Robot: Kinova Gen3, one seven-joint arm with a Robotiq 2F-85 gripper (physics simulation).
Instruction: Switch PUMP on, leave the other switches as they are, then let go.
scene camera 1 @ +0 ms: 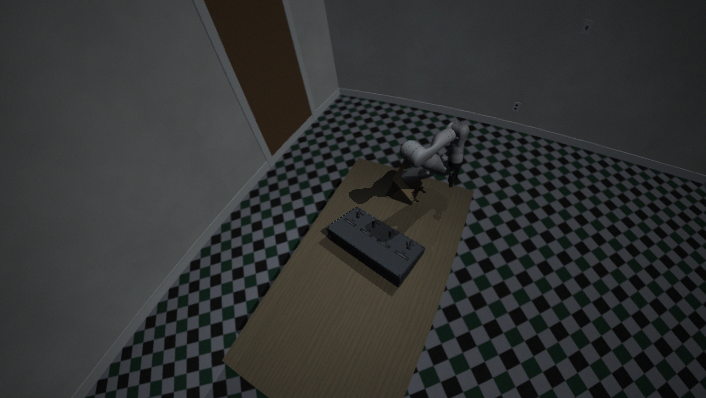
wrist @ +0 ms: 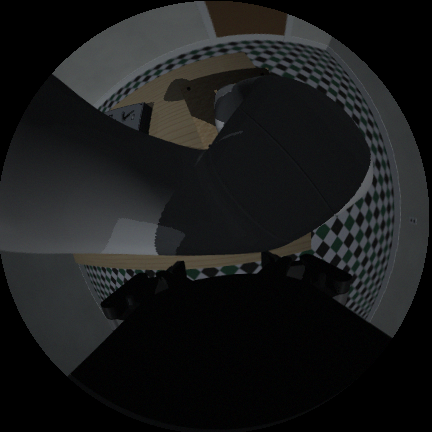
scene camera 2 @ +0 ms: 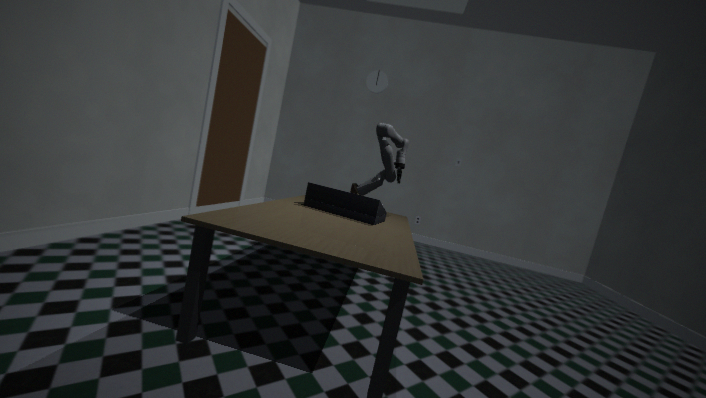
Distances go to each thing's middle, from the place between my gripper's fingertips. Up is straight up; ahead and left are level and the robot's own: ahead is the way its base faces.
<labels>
The dark grey switch box [scene camera 1: 390, 257] is 41 cm ahead of my hand, 30 cm to the right of it and 20 cm below it.
</labels>
